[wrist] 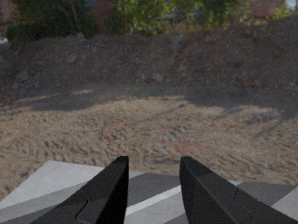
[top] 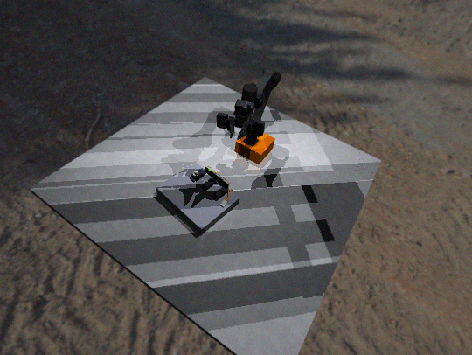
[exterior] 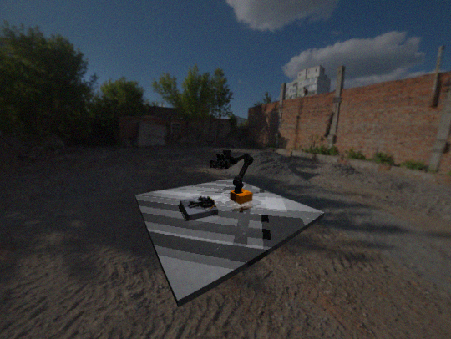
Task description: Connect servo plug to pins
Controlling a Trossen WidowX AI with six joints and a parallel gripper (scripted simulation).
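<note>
The green band is 31 cm below my gripper tip, 13 cm to the right of it and 5 cm behind it. Also, from my gripper tip: light grey holder plate 36 cm below, 11 cm to the right, 11 cm ahead.
</note>
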